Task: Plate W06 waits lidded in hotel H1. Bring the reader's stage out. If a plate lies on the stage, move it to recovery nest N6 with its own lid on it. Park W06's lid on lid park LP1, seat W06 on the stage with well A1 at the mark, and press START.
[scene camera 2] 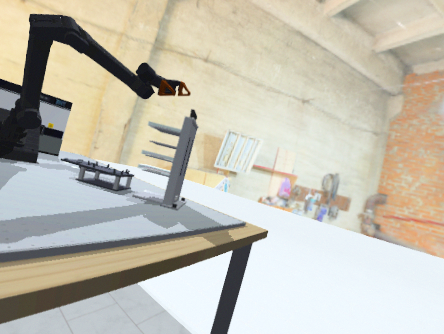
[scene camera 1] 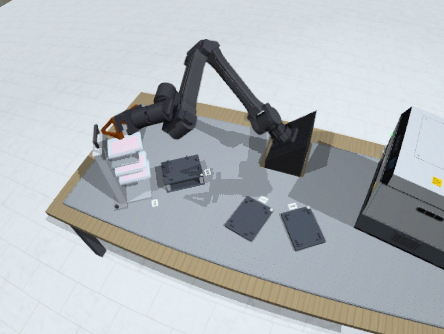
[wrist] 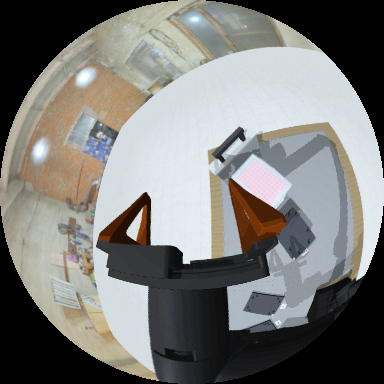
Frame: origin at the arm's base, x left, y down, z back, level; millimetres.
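Where they show: gripper, fingertip midpoint: (scene camera 2: 183, 94) (scene camera 1: 110, 126) (wrist: 186, 188); arm's base, link origin: (scene camera 2: 13, 133) (scene camera 1: 285, 139).
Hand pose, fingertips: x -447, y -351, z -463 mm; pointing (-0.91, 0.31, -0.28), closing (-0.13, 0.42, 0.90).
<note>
Things, the pixels of their top centre, and the offset from my fingertips. "*": a spot on its surface instead.
- pink-welled plate, top centre: (wrist: 260, 179) (scene camera 1: 124, 143) dz +76, dx -63, dy +171 mm
- reader, top centre: (scene camera 2: 39, 94) dz +349, dx +1035, dy +94 mm
- raised dark nest, top centre: (wrist: 295, 234) (scene camera 1: 180, 166) (scene camera 2: 109, 165) dz +189, dx +82, dy +371 mm
- dark handle, surface spot: (wrist: 231, 145) * dz +27, dx -147, dy +132 mm
My gripper (scene camera 1: 118, 120) (scene camera 2: 175, 93) (wrist: 186, 188) is open and empty, above the top of the plate hotel (scene camera 1: 110, 175) (scene camera 2: 181, 165), a grey post with shelves. A pink-welled plate (scene camera 1: 125, 145) (wrist: 261, 179) lies on the top shelf. More pink-and-white plates (scene camera 1: 135, 176) show on lower shelves. Which plate is W06, and whether it is lidded, I cannot tell. The reader (scene camera 1: 400, 220) (scene camera 2: 54, 125) is the large white and dark box at the right in scene camera 1. Its stage does not show.
A raised dark nest (scene camera 1: 182, 168) (scene camera 2: 105, 172) (wrist: 297, 231) stands beside the hotel. Two flat dark pads (scene camera 1: 249, 218) (scene camera 1: 302, 228) lie between it and the reader; their labels are too small to read. A dark handle (scene camera 1: 96, 136) (wrist: 231, 145) tops the hotel post.
</note>
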